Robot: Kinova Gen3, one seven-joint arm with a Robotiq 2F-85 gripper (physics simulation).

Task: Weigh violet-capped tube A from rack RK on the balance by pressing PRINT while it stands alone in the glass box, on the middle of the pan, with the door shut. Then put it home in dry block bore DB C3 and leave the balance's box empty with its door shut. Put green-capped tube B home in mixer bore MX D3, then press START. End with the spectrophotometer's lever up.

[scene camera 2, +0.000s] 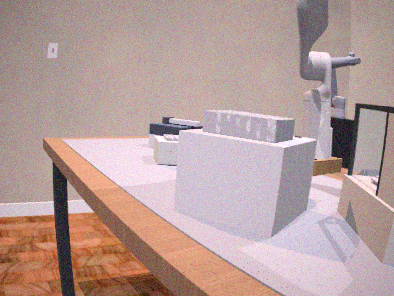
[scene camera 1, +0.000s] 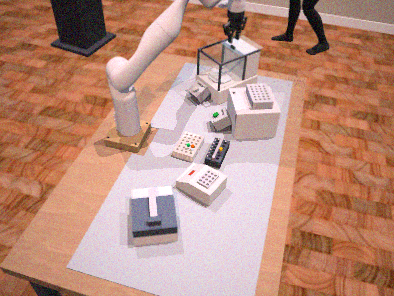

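My gripper [scene camera 1: 234,40] is partly open with nothing between its fingers. It is above the balance's glass box [scene camera 1: 220,61], near a small dark knob; the door's state is unclear. No violet cap can be made out. A green cap [scene camera 1: 188,145] shows in the pale rack [scene camera 1: 180,154]. A white unit with a red display [scene camera 1: 201,184] [scene camera 2: 165,151] has a grid of bores. A tall white box [scene camera 1: 254,123] [scene camera 2: 227,180] carries a bored block [scene camera 1: 260,96] [scene camera 2: 247,126]. A green button [scene camera 1: 216,115] is on a small grey panel. The blue-lidded instrument [scene camera 1: 153,220] [scene camera 2: 172,129] has a pale bar on top; its lever position is unclear.
An orange-red cap [scene camera 1: 193,146] is beside the green one. A black rack [scene camera 1: 216,155] with a yellow cap stands right of the pale rack. Another small grey panel [scene camera 1: 199,92] is in front of the balance. The arm's wooden base [scene camera 1: 128,141] [scene camera 2: 327,166] is on the table's left side.
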